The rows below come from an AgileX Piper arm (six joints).
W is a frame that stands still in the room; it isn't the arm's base.
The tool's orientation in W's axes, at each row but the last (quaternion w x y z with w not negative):
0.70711 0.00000 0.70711 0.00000
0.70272 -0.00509 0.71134 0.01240
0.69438 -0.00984 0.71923 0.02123
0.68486 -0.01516 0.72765 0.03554
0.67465 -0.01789 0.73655 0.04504
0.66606 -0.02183 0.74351 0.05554
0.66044 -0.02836 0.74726 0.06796
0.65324 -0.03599 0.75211 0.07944
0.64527 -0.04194 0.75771 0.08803
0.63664 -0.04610 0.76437 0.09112
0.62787 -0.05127 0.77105 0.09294
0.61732 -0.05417 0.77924 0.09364
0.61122 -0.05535 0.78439 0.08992
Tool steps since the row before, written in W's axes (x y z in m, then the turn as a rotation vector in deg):
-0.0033 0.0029 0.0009 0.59 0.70 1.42
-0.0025 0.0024 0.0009 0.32 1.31 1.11
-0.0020 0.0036 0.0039 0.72 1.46 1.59
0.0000 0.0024 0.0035 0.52 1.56 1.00
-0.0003 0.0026 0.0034 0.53 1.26 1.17
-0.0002 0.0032 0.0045 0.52 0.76 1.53
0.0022 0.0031 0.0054 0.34 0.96 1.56
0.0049 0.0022 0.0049 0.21 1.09 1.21
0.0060 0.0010 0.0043 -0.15 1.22 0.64
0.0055 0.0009 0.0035 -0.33 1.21 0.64
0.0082 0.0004 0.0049 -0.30 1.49 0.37
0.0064 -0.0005 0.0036 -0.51 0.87 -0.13
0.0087 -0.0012 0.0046 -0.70 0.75 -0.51
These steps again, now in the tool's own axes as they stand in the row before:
-0.0009 0.0029 -0.0033 -1.42 0.70 0.59
-0.0008 0.0025 -0.0025 -1.10 1.31 0.34
-0.0038 0.0037 -0.0020 -1.59 1.45 0.73
-0.0034 0.0025 0.0000 -0.99 1.55 0.57
-0.0033 0.0028 -0.0004 -1.17 1.26 0.54
-0.0043 0.0034 -0.0003 -1.55 0.78 0.44
-0.0055 0.0031 0.0020 -1.54 1.00 0.28
-0.0054 0.0017 0.0045 -1.17 1.13 0.22
-0.0052 0.0003 0.0054 -0.54 1.27 -0.01
-0.0044 0.0001 0.0049 -0.51 1.30 -0.19
-0.0065 -0.0008 0.0070 -0.24 1.54 -0.05
-0.0050 -0.0015 0.0052 0.27 0.94 -0.27
-0.0066 -0.0025 0.0069 0.68 0.83 -0.39

